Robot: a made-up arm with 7 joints.
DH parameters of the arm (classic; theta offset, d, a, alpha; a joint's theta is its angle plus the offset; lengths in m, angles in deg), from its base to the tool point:
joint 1: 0 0.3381 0 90
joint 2: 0 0.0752 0 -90
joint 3: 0 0.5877 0.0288 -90
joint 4: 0 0.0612 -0.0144 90
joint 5: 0 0.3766 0 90
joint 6: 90 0.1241 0.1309 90
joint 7: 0 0.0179 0 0
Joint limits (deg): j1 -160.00..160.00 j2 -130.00..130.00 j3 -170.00..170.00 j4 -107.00..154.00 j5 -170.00..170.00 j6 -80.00..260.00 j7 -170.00..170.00
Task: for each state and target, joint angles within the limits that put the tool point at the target. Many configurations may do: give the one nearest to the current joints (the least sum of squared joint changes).
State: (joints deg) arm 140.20 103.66 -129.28 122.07 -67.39 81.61 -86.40
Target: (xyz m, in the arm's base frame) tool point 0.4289 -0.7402 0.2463
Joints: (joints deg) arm 84.58 80.05 -131.47 104.21 -62.90 90.45 -86.40
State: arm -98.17 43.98 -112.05 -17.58 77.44 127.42 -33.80
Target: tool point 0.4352 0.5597 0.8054
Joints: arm -120.74 54.00 -111.66 -41.66 62.53 131.86 -33.80
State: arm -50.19 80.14 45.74 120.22 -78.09 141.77 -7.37
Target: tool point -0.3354 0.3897 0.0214
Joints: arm -16.05 116.83 79.44 127.46 -90.53 144.81 -7.37
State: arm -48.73 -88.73 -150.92 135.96 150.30 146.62 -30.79
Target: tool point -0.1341 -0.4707 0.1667
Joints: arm -61.11 -117.84 -130.48 121.26 166.42 159.11 -30.79
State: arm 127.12 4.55 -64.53 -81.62 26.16 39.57 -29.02
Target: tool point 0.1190 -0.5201 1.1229
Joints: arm 125.84 16.93 -60.34 -53.61 33.28 29.70 -29.02
